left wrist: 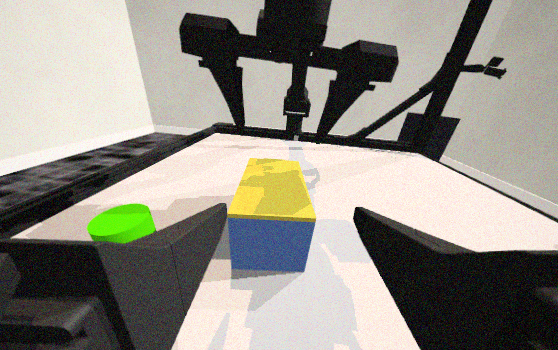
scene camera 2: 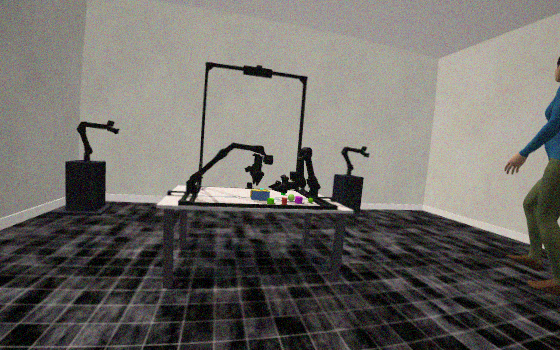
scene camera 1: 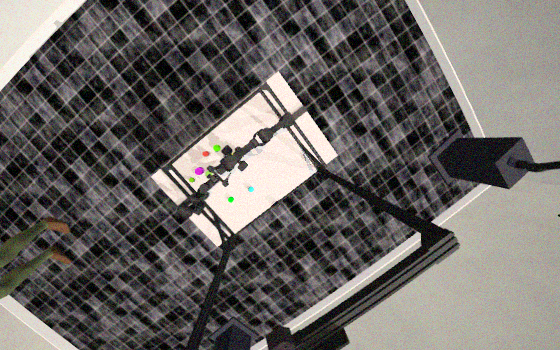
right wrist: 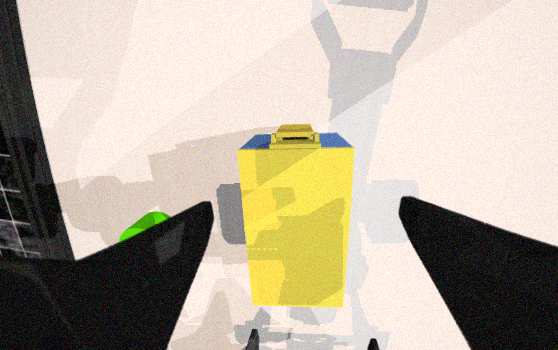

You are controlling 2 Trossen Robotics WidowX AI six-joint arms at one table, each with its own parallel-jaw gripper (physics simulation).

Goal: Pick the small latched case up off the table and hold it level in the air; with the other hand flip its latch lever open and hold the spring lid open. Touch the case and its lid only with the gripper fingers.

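Where they show: left gripper, fingertip midpoint: (left wrist: 290, 211) (scene camera 2: 270, 187) (right wrist: 312, 338); right gripper, fingertip midpoint: (left wrist: 280, 139) (scene camera 2: 255, 185) (right wrist: 305, 207); left arm's base at its link origin: (scene camera 2: 313, 195) (scene camera 1: 199, 206); right arm's base at its link origin: (left wrist: 293, 132) (scene camera 2: 190, 193) (scene camera 1: 287, 120).
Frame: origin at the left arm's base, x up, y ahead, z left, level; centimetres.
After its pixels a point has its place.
Observation:
The case (scene camera 2: 260, 195) @(x 1.4, y 46.1, z 11.7 cm) (left wrist: 270, 244) @(x 1.5, y 39.5, z 8.0 cm) (right wrist: 300, 225) @(x 4.6, y 46.6, z 8.0 cm), blue with a yellow lid, sits level on the table, lid shut. Its yellow latch (right wrist: 295, 137) @(x 2.9, y 52.0, z 8.4 cm) is at the end away from the left gripper and looks closed. In scene camera 1 the right arm mostly hides the case. My right gripper (right wrist: 305, 207) @(x 8.1, y 49.6, z 7.9 cm) (left wrist: 280, 139) @(x 8.1, y 49.6, z 7.9 cm) (scene camera 2: 256, 183) @(x 8.1, y 49.6, z 7.9 cm) is open and points down above the case, touching nothing. My left gripper (left wrist: 290, 211) @(x 6.2, y 38.1, z 6.9 cm) (scene camera 2: 278, 185) @(x 6.2, y 38.1, z 6.9 cm) is open and low, facing the case's latchless end, with a gap before it. Its fingertips (right wrist: 313, 340) @(x 6.2, y 38.1, z 6.9 cm) show at the right wrist view's bottom edge.
A green cylinder (scene camera 1: 216, 148) @(x 1.4, y 41.2, z 22.2 cm) (left wrist: 120, 222) @(x 1.4, y 40.8, z 22.0 cm) (right wrist: 147, 225) @(x 0.7, y 43.6, z 21.8 cm) stands beside the case. Red (scene camera 1: 205, 153) @(x 2.6, y 33.2, z 24.8 cm) (scene camera 2: 284, 201) @(x 0.5, y 33.0, z 26.3 cm), magenta (scene camera 1: 199, 171) @(x 2.4, y 20.6, z 18.5 cm) (scene camera 2: 298, 199) @(x 1.1, y 21.2, z 21.4 cm), cyan (scene camera 1: 250, 189) @(x 2.0, y 38.5, z -16.3 cm) and green (scene camera 1: 230, 199) @(x 0.9, y 21.6, z -12.0 cm) objects stand on the table (scene camera 1: 280, 175) @(x -1.9, y 62.1, z -24.2 cm). A black frame (scene camera 2: 204, 125) @(x 49.9, y 86.5, z -39.9 cm) rises behind the arms.

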